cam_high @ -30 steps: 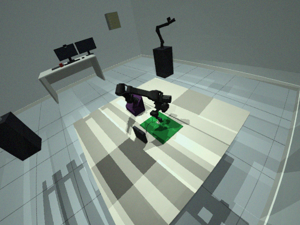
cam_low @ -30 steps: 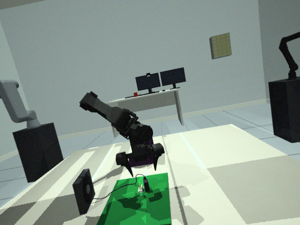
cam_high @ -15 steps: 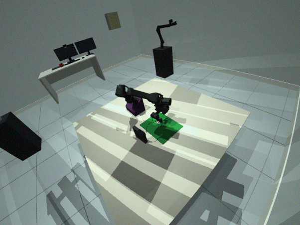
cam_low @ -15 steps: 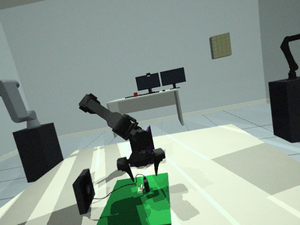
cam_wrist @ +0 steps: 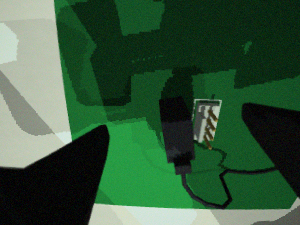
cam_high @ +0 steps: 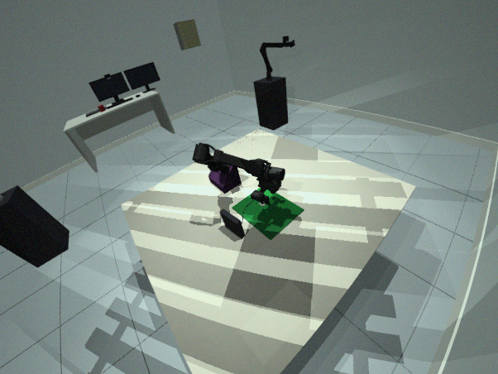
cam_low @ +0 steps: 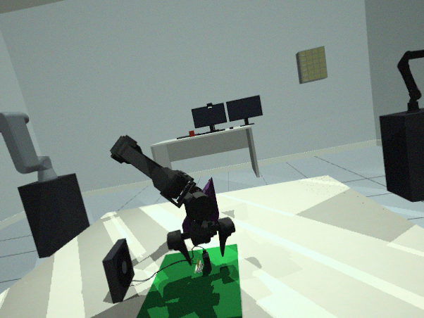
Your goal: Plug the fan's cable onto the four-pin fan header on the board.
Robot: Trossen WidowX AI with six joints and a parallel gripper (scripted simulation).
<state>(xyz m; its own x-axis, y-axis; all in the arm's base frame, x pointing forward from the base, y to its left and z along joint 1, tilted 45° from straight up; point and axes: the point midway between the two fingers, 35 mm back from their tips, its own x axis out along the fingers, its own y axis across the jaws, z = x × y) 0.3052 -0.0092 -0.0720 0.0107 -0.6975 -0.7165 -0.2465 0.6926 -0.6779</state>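
Now: the black fan plug 1 cm behind my gripper tip and 1 cm below it. Round my gripper tip: green board 3 cm ahead, 4 cm to the right, 4 cm below; black fan 2 cm ahead, 23 cm to the right, 3 cm above; pale header 1 cm behind, 3 cm to the right, 3 cm below.
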